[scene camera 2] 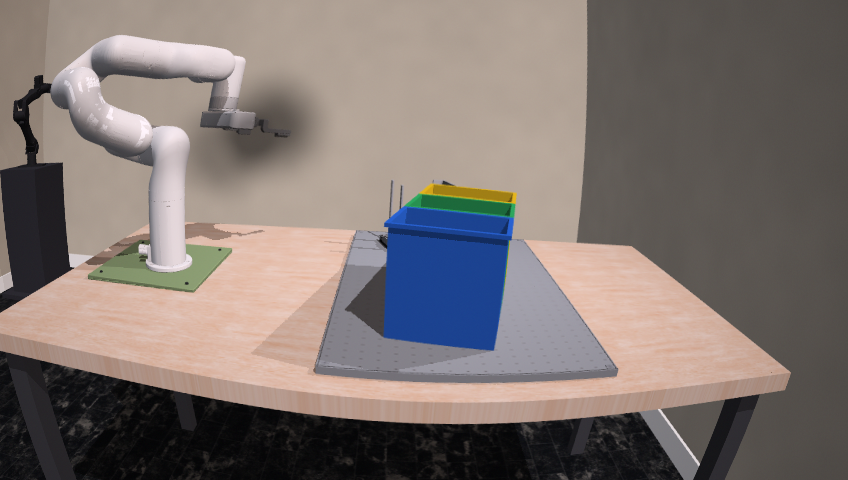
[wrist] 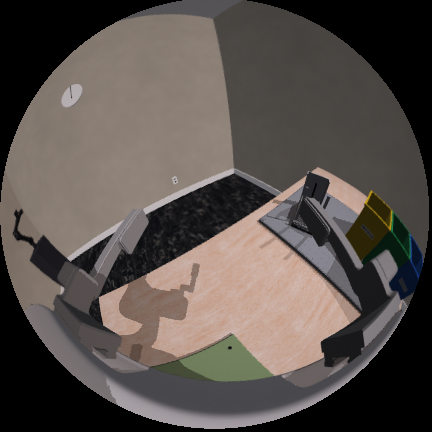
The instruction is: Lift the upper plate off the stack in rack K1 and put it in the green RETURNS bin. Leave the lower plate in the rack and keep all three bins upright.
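Places are measured from the arm's base along level axes (x right, y ahead, z up), in centimetres.
Pixels of known places: hand at its tool point: [scene camera 2: 262, 131] [wrist: 220, 227]; arm's base at its link origin: [scene camera 2: 168, 263].
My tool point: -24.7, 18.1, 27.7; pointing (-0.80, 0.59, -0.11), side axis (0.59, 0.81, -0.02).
Ahead of a thing's pixels: the offset from my tool point to its top centre, as dx, dy, dz. "*": to the spot under its first point. Level surfaces: height alone.
My gripper [scene camera 2: 282, 133] [wrist: 225, 226] is open and empty, high above the table, between the robot base and the bins. The green bin {+37.1, +45.3, -9.5} [scene camera 2: 467, 206] [wrist: 385, 246] stands upright between the yellow bin {+24.3, +48.4, -9.5} [scene camera 2: 476, 194] [wrist: 367, 227] and the blue bin {+50.0, +42.2, -9.5} [scene camera 2: 446, 285] [wrist: 408, 281], both upright too. A dark structure with thin posts and an upright panel {-1.6, +40.2, -12.0} [wrist: 321, 182], probably the rack area, stands beyond the yellow bin; part of it {* -0.2, +32.2, -26.4} [scene camera 2: 383, 241] shows behind the bins in the scene view. The K1 label and the two plates cannot be made out. A finger partly covers this area in the wrist view.
The bins stand in a row on a grey perforated board {dz -27.4} [scene camera 2: 559, 333] [wrist: 320, 265] on the wooden table {dz -28.7} [scene camera 2: 255, 309] [wrist: 235, 280]. The arm's green base plate [scene camera 2: 124, 274] [wrist: 225, 362] is at the left. A small black arm [scene camera 2: 23, 118] [wrist: 18, 227] stands on a dark pedestal behind.
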